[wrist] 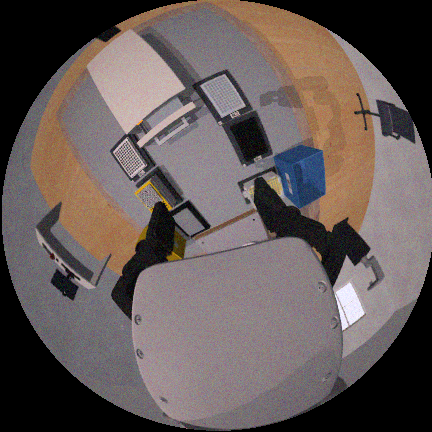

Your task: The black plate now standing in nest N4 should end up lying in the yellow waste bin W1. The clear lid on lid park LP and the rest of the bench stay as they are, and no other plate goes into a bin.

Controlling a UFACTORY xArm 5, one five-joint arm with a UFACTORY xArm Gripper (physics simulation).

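Places are measured from the arm's base along level axes (x left, y back, z up), in millimetres.
Where they show: gripper, fingertip midpoint: [210, 200].
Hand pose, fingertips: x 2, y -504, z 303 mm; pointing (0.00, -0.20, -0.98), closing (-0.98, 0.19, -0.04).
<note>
After its pixels a point has its place.
The black plate [250, 139] @[x -142, y -500, z -9 mm] sits in a dark-rimmed nest right of the view's centre, below a nest with a pale plate. The yellow waste bin [178, 246] @[x 284, y -223, z 39 mm] is at the lower left, partly hidden behind the left finger. My gripper [210, 200] @[x 2, y -504, z 303 mm] is open and empty, its fingers spread wide over the bench; the black plate lies farther up the view, beyond the right fingertip. A dark square frame [206, 226] @[x 140, y -229, z -21 mm] with a grey middle lies between the fingers; I cannot tell whether it holds the clear lid. The nest labels are too small to read.
A blue bin [302, 175] @[x -335, y -291, z -29 mm] stands right of the right finger, beside a pale box with yellowish contents [273, 186] @[x -160, y -336, z 44 mm]. A pale plate [223, 95] @[x -115, y -660, z -8 mm], a white plate [131, 158] @[x 243, y -624, z -9 mm] and a yellow-edged plate [151, 196] @[x 225, y -476, z 45 mm] stand around a large beige instrument [135, 75] @[x 75, y -836, z 50 mm] with a front bar.
</note>
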